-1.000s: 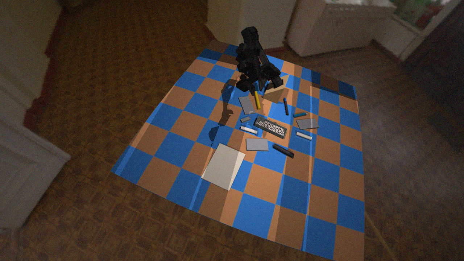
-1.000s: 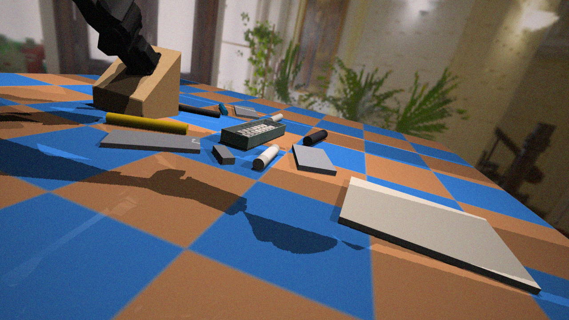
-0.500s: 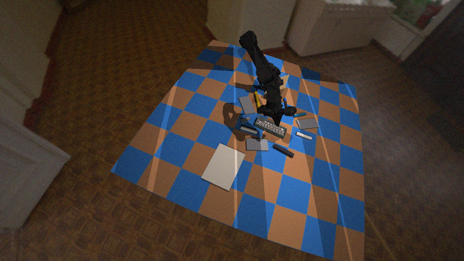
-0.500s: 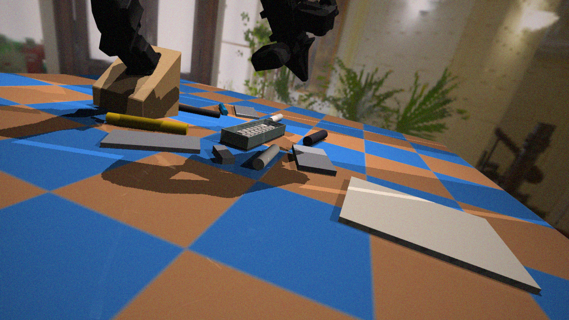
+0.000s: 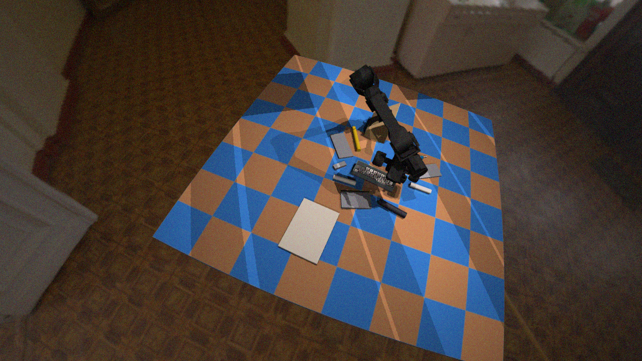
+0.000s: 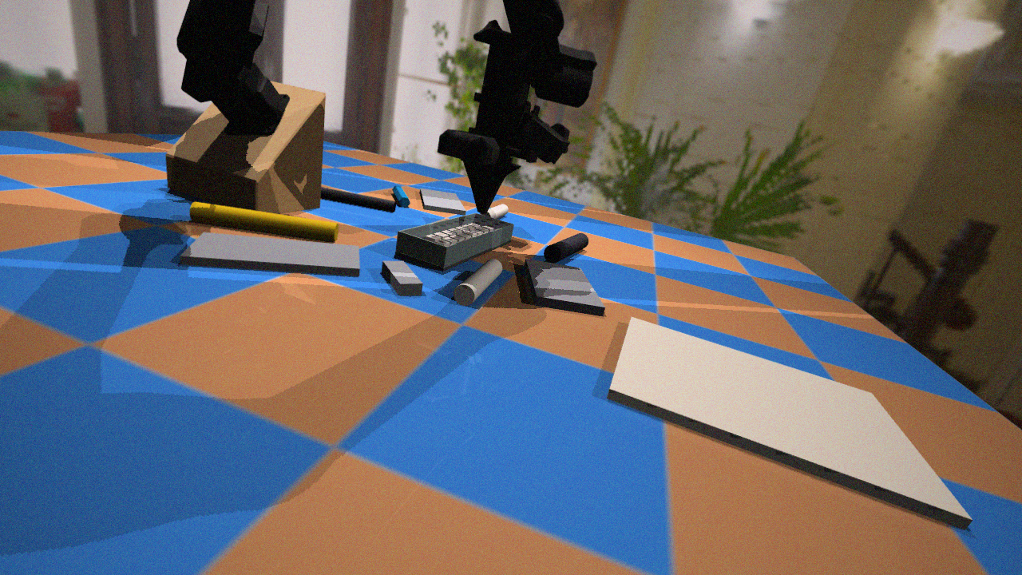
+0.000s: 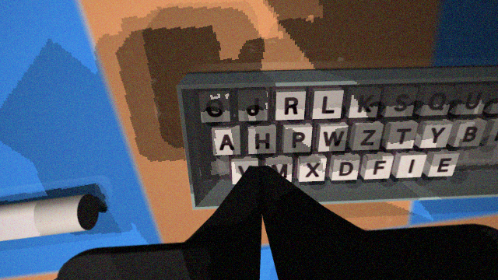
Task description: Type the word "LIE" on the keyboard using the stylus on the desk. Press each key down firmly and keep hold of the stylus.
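Right now my gripper tip is 4 cm to the left of the L key, 2 cm above it and 1 cm short of it. Round my gripper tip: small grey block 21 cm to the right, 3 cm below, 2 cm behind; then grey slab 18 cm to the left, 11 cm behind, 3 cm below; then black cylinder 12 cm ahead, 3 cm to the left, 3 cm below.
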